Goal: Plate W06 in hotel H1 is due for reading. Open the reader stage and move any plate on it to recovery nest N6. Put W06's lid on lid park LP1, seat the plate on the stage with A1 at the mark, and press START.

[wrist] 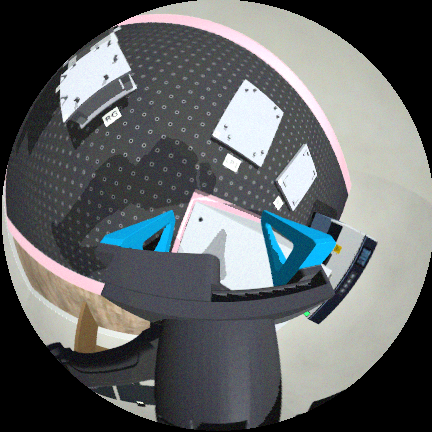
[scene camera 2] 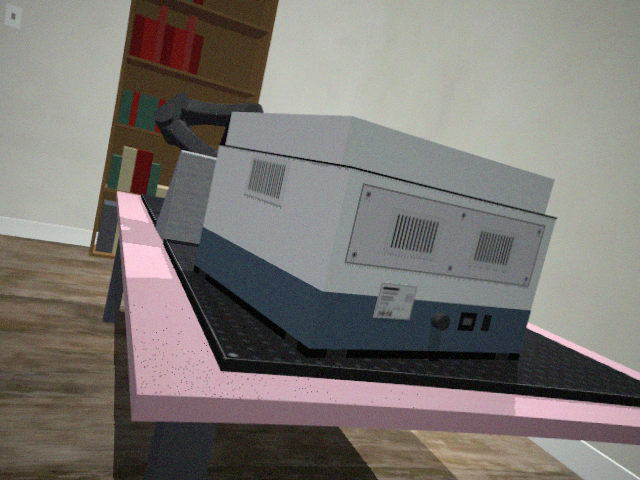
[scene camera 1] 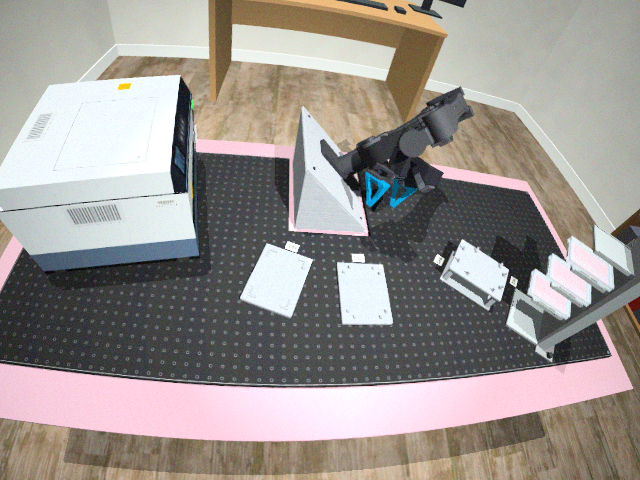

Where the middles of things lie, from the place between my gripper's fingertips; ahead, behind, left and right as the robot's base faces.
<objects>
I see the LP1 pad (scene camera 1: 363, 294) 17 cm ahead of my hand, 4 cm to the right of it and 10 cm below it. Also, from my hand: plate reader (scene camera 2: 308, 236): 3 cm behind, 67 cm to the right.
</objects>
